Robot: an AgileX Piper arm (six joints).
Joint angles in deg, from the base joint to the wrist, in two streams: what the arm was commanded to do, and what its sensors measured. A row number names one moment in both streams.
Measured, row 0: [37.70, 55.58, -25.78, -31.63, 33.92, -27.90]
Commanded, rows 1 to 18: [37.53, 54.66, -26.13, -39.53, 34.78, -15.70]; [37.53, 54.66, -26.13, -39.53, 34.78, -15.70]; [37.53, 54.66, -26.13, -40.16, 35.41, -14.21]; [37.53, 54.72, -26.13, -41.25, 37.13, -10.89]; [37.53, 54.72, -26.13, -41.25, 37.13, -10.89]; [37.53, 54.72, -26.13, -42.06, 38.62, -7.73]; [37.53, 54.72, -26.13, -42.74, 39.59, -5.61]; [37.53, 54.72, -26.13, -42.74, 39.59, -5.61]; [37.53, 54.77, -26.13, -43.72, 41.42, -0.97]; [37.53, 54.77, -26.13, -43.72, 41.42, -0.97]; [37.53, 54.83, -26.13, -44.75, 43.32, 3.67]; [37.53, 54.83, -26.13, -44.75, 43.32, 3.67]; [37.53, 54.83, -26.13, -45.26, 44.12, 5.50]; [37.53, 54.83, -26.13, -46.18, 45.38, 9.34]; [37.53, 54.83, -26.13, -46.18, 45.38, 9.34]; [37.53, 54.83, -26.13, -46.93, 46.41, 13.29]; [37.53, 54.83, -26.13, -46.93, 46.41, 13.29]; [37.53, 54.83, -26.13, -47.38, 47.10, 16.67]
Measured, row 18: [37.70, 55.58, -25.78, -42.57, 46.12, 11.46]
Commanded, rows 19 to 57: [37.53, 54.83, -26.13, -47.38, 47.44, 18.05]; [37.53, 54.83, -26.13, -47.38, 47.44, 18.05]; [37.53, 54.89, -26.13, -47.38, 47.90, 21.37]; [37.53, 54.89, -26.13, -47.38, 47.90, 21.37]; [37.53, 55.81, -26.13, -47.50, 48.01, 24.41]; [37.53, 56.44, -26.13, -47.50, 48.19, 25.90]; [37.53, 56.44, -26.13, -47.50, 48.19, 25.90]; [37.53, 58.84, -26.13, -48.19, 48.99, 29.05]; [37.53, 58.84, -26.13, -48.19, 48.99, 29.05]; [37.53, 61.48, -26.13, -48.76, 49.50, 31.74]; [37.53, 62.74, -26.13, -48.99, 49.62, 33.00]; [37.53, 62.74, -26.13, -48.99, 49.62, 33.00]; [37.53, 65.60, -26.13, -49.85, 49.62, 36.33]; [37.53, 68.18, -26.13, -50.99, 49.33, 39.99]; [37.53, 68.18, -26.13, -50.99, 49.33, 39.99]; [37.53, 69.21, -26.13, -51.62, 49.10, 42.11]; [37.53, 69.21, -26.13, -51.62, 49.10, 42.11]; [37.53, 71.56, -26.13, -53.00, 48.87, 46.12]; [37.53, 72.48, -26.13, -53.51, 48.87, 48.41]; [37.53, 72.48, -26.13, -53.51, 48.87, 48.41]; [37.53, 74.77, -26.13, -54.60, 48.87, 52.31]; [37.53, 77.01, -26.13, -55.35, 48.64, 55.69]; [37.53, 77.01, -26.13, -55.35, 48.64, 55.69]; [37.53, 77.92, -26.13, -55.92, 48.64, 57.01]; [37.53, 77.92, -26.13, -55.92, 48.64, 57.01]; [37.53, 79.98, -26.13, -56.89, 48.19, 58.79]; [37.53, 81.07, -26.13, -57.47, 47.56, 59.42]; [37.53, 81.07, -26.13, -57.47, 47.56, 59.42]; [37.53, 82.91, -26.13, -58.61, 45.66, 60.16]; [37.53, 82.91, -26.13, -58.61, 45.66, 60.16]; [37.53, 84.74, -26.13, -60.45, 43.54, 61.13]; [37.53, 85.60, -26.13, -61.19, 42.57, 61.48]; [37.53, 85.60, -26.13, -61.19, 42.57, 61.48]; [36.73, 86.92, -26.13, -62.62, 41.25, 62.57]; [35.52, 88.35, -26.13, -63.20, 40.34, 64.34]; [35.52, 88.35, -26.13, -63.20, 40.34, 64.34]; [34.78, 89.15, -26.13, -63.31, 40.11, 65.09]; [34.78, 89.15, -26.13, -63.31, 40.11, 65.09]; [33.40, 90.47, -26.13, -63.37, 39.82, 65.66]
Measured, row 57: [35.29, 89.21, -25.90, -60.91, 36.73, 63.83]
